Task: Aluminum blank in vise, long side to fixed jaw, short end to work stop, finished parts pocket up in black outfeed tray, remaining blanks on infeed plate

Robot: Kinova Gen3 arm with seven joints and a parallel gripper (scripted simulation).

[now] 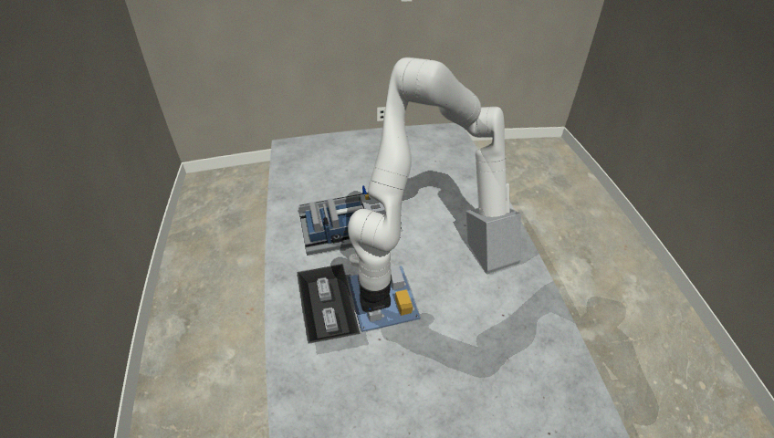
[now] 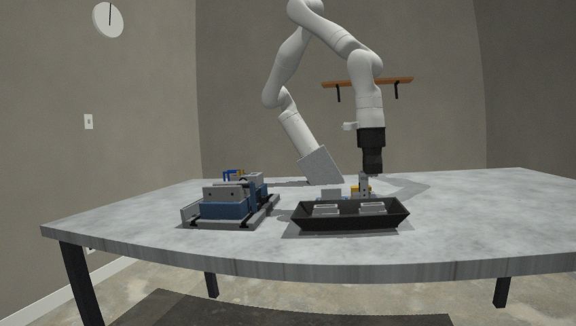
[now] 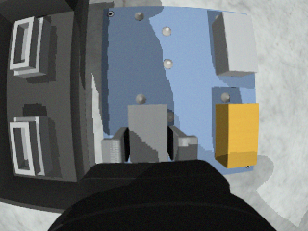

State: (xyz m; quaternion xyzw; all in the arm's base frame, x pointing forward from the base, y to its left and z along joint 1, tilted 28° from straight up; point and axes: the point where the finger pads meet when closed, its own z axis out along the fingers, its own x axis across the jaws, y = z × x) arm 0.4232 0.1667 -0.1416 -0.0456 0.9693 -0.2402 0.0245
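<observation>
My gripper is now 90 mm past the yellow brass blank, 30 mm above it and 10 mm to the left of it. The rest, counted from my hand: vise: 350 mm to the right, 40 mm ahead, 10 mm below.
</observation>
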